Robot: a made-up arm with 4 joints. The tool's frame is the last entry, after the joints. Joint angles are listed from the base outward.
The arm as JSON. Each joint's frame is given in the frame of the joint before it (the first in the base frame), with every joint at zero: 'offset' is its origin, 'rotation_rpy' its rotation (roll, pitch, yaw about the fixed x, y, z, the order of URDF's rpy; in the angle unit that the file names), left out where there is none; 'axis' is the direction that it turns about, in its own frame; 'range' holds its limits. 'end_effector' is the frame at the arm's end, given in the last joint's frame.
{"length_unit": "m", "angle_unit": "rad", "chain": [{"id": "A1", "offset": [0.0, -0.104, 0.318], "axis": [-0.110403, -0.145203, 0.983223], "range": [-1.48, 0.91]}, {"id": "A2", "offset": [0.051, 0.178, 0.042], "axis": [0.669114, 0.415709, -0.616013], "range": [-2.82, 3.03]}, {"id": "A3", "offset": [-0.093, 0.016, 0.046], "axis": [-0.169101, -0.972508, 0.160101], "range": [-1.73, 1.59]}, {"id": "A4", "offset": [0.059, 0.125, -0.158], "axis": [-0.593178, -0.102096, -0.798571], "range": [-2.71, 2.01]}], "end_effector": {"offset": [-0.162, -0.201, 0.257], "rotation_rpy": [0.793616, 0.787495, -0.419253]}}
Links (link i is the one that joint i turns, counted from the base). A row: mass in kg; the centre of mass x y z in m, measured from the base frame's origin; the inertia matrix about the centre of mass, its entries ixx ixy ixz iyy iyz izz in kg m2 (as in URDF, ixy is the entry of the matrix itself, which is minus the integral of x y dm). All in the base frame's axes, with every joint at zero. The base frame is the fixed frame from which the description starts. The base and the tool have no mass.
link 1: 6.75; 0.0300 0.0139 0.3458; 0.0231 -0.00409 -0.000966 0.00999 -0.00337 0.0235
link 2: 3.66; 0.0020 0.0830 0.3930; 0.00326 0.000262 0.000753 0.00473 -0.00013 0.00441
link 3: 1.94; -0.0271 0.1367 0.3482; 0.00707 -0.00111 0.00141 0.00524 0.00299 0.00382
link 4: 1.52; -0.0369 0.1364 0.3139; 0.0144 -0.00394 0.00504 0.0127 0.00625 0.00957
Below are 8 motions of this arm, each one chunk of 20 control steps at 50 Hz.
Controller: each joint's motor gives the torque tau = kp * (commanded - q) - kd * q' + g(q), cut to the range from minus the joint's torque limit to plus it. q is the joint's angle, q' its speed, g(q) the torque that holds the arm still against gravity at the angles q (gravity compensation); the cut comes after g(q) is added. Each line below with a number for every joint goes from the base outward.
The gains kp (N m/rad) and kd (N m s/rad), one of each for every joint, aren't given. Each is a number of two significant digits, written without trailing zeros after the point. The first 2 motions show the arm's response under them.
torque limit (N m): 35 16 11 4
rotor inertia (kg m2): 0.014 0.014 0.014 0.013
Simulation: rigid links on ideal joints. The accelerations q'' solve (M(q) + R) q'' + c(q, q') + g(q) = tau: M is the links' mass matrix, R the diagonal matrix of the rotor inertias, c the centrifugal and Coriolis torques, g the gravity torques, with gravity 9.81 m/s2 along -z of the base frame. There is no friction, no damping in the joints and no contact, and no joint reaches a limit. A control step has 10 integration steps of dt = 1/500 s. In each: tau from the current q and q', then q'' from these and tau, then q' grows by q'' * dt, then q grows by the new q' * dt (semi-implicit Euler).
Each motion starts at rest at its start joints. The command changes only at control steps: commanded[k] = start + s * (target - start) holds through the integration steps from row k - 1 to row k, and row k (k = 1, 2, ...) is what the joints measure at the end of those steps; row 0 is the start. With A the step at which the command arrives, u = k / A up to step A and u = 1 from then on. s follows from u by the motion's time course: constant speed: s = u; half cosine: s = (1 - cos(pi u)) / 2; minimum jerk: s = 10 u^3 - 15 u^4 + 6 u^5; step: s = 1 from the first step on.
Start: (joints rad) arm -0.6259 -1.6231 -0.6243 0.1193
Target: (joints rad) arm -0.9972 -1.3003 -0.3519 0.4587
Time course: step
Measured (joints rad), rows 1 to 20:
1: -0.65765 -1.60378 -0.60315 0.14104
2: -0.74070 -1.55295 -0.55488 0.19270
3: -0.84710 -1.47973 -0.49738 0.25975
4: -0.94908 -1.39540 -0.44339 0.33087
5: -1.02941 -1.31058 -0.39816 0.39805
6: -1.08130 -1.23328 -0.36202 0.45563
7: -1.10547 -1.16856 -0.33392 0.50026
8: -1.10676 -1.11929 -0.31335 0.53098
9: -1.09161 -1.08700 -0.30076 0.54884
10: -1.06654 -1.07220 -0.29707 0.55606
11: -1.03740 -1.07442 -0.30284 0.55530
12: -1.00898 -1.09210 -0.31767 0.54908
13: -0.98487 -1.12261 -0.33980 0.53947
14: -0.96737 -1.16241 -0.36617 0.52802
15: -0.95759 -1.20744 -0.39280 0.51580
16: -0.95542 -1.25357 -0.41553 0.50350
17: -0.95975 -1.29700 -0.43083 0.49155
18: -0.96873 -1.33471 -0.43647 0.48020
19: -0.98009 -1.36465 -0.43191 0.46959
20: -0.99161 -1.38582 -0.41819 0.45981
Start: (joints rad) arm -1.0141 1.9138 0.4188 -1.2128
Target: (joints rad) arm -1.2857 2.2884 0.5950 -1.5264
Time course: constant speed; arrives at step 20
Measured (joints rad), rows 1 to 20:
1: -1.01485 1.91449 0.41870 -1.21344
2: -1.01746 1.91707 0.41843 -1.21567
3: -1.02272 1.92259 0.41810 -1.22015
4: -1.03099 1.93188 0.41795 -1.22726
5: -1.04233 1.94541 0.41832 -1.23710
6: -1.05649 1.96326 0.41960 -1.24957
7: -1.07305 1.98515 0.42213 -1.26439
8: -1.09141 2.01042 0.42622 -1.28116
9: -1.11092 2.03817 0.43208 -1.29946
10: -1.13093 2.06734 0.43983 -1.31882
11: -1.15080 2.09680 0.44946 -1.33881
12: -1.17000 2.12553 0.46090 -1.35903
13: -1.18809 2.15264 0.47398 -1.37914
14: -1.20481 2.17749 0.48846 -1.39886
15: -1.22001 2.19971 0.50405 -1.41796
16: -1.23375 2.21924 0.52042 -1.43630
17: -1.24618 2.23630 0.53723 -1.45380
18: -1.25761 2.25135 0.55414 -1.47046
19: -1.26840 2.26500 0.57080 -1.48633
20: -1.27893 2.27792 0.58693 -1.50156
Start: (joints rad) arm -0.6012 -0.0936 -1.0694 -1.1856
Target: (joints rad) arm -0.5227 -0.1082 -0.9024 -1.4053
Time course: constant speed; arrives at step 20
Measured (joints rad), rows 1 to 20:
1: -0.60088 -0.09326 -1.06885 -1.18609
2: -0.59979 -0.09220 -1.06703 -1.18781
3: -0.59774 -0.09034 -1.06362 -1.19127
4: -0.59471 -0.08788 -1.05864 -1.19675
5: -0.59083 -0.08521 -1.05234 -1.20433
6: -0.58633 -0.08274 -1.04510 -1.21388
7: -0.58144 -0.08089 -1.03727 -1.22512
8: -0.57640 -0.07996 -1.02916 -1.23768
9: -0.57136 -0.08010 -1.02095 -1.25110
10: -0.56645 -0.08133 -1.01270 -1.26496
11: -0.56172 -0.08356 -1.00439 -1.27887
12: -0.55718 -0.08660 -0.99592 -1.29251
13: -0.55281 -0.09023 -0.98717 -1.30566
14: -0.54858 -0.09420 -0.97806 -1.31820
15: -0.54446 -0.09829 -0.96849 -1.33009
16: -0.54040 -0.10232 -0.95846 -1.34138
17: -0.53639 -0.10615 -0.94798 -1.35217
18: -0.53242 -0.10966 -0.93712 -1.36257
19: -0.52849 -0.11280 -0.92598 -1.37272
20: -0.52459 -0.11553 -0.91468 -1.38277

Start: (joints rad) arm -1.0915 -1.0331 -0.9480 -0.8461
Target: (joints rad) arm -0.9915 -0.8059 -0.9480 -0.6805
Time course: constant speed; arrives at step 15
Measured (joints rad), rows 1 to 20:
1: -1.09085 -1.03241 -0.94738 -0.84550
2: -1.08868 -1.03001 -0.94537 -0.84350
3: -1.08461 -1.02524 -0.94172 -0.83964
4: -1.07866 -1.01774 -0.93660 -0.83379
5: -1.07117 -1.00749 -0.93054 -0.82604
6: -1.06268 -0.99463 -0.92424 -0.81666
7: -1.05374 -0.97949 -0.91851 -0.80597
8: -1.04487 -0.96244 -0.91408 -0.79434
9: -1.03643 -0.94391 -0.91154 -0.78212
10: -1.02862 -0.92431 -0.91123 -0.76959
11: -1.02149 -0.90401 -0.91326 -0.75700
12: -1.01494 -0.88330 -0.91745 -0.74448
13: -1.00881 -0.86244 -0.92342 -0.73213
14: -1.00290 -0.84162 -0.93062 -0.71998
15: -0.99702 -0.82101 -0.93846 -0.70800
16: -0.99166 -0.80154 -0.94712 -0.69675
17: -0.98759 -0.78452 -0.95710 -0.68697
18: -0.98518 -0.77082 -0.96823 -0.67905
19: -0.98439 -0.76081 -0.97982 -0.67311
20: -0.98496 -0.75446 -0.99081 -0.66901

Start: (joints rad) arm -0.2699 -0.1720 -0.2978 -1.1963
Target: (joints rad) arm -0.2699 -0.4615 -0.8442 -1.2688
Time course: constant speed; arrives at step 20
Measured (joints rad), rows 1 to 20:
1: -0.27012 -0.17294 -0.29890 -1.19660
2: -0.27081 -0.17621 -0.30276 -1.19759
3: -0.27203 -0.18263 -0.31048 -1.19947
4: -0.27364 -0.19252 -0.32266 -1.20229
5: -0.27540 -0.20573 -0.33943 -1.20598
6: -0.27702 -0.22180 -0.36062 -1.21039
7: -0.27822 -0.24005 -0.38582 -1.21533
8: -0.27878 -0.25976 -0.41450 -1.22058
9: -0.27861 -0.28019 -0.44610 -1.22593
10: -0.27770 -0.30074 -0.48006 -1.23119
11: -0.27616 -0.32090 -0.51583 -1.23621
12: -0.27418 -0.34031 -0.55291 -1.24089
13: -0.27197 -0.35872 -0.59082 -1.24518
14: -0.26977 -0.37601 -0.62909 -1.24907
15: -0.26777 -0.39213 -0.66729 -1.25257
16: -0.26613 -0.40712 -0.70499 -1.25575
17: -0.26496 -0.42104 -0.74182 -1.25866
18: -0.26428 -0.43398 -0.77744 -1.26138
19: -0.26408 -0.44609 -0.81158 -1.26399
20: -0.26430 -0.45749 -0.84405 -1.26655

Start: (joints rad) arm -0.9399 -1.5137 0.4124 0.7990
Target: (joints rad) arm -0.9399 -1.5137 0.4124 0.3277
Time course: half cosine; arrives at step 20
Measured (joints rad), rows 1 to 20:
1: -0.93990 -1.51368 0.41240 0.79884
2: -0.93990 -1.51356 0.41239 0.79800
3: -0.93990 -1.51325 0.41235 0.79563
4: -0.93990 -1.51264 0.41228 0.79075
5: -0.93989 -1.51171 0.41216 0.78243
6: -0.93986 -1.51045 0.41195 0.76990
7: -0.93981 -1.50894 0.41164 0.75265
8: -0.93973 -1.50732 0.41119 0.73049
9: -0.93962 -1.50578 0.41060 0.70351
10: -0.93947 -1.50454 0.40988 0.67212
11: -0.93930 -1.50381 0.40906 0.63700
12: -0.93913 -1.50375 0.40823 0.59901
13: -0.93898 -1.50450 0.40750 0.55920
14: -0.93889 -1.50609 0.40700 0.51870
15: -0.93888 -1.50847 0.40684 0.47867
16: -0.93898 -1.51146 0.40714 0.44028
17: -0.93920 -1.51484 0.40794 0.40462
18: -0.93954 -1.51832 0.40924 0.37270
19: -0.93996 -1.52158 0.41097 0.34541
20: -0.94043 -1.52437 0.41302 0.32352

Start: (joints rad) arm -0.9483 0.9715 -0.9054 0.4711
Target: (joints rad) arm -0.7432 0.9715 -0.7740 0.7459
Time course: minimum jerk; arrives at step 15
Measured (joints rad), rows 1 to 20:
1: -0.94825 0.97157 -0.90533 0.47115
2: -0.94786 0.97218 -0.90480 0.47161
3: -0.94641 0.97430 -0.90295 0.47331
4: -0.94287 0.97918 -0.89870 0.47748
5: -0.93616 0.98784 -0.89122 0.48551
6: -0.92539 1.00053 -0.88033 0.49858
7: -0.91012 1.01657 -0.86661 0.51741
8: -0.89048 1.03427 -0.85142 0.54206
9: -0.86721 1.05118 -0.83655 0.57180
10: -0.84154 1.06456 -0.82391 0.60522
11: -0.81507 1.07174 -0.81508 0.64031
12: -0.78952 1.07069 -0.81099 0.67477
13: -0.76651 1.06032 -0.81168 0.70628
14: -0.74729 1.04076 -0.81620 0.73288
15: -0.73250 1.01351 -0.82265 0.75329
16: -0.72204 0.98135 -0.82835 0.76717
17: -0.71526 0.94777 -0.83050 0.77501
18: -0.71127 0.91612 -0.82698 0.77777
19: -0.70929 0.88899 -0.81690 0.77655
20: -0.70873 0.86797 -0.80072 0.77242

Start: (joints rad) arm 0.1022 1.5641 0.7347 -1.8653
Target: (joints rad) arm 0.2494 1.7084 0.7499 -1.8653
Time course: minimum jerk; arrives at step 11
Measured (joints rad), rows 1 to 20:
1: 0.10229 1.56425 0.73477 -1.86537
2: 0.10301 1.56549 0.73537 -1.86586
3: 0.10560 1.56973 0.73743 -1.86744
4: 0.11163 1.57923 0.74211 -1.87066
5: 0.12255 1.59547 0.75024 -1.87553
6: 0.13901 1.61829 0.76185 -1.88130
7: 0.16060 1.64563 0.77593 -1.88654
8: 0.18577 1.67400 0.79055 -1.88952
9: 0.21204 1.69938 0.80326 -1.88875
10: 0.23652 1.71822 0.81159 -1.88351
11: 0.25657 1.72836 0.81372 -1.87421
12: 0.27057 1.72967 0.80896 -1.86250
13: 0.27819 1.72390 0.79786 -1.85070
14: 0.28013 1.71385 0.78181 -1.84107
15: 0.27775 1.70262 0.76268 -1.83520
16: 0.27265 1.69296 0.74244 -1.83378
17: 0.26634 1.68681 0.72289 -1.83661
18: 0.26004 1.68505 0.70548 -1.84275
19: 0.25455 1.68751 0.69117 -1.85085
20: 0.25031 1.69322 0.68052 -1.85943

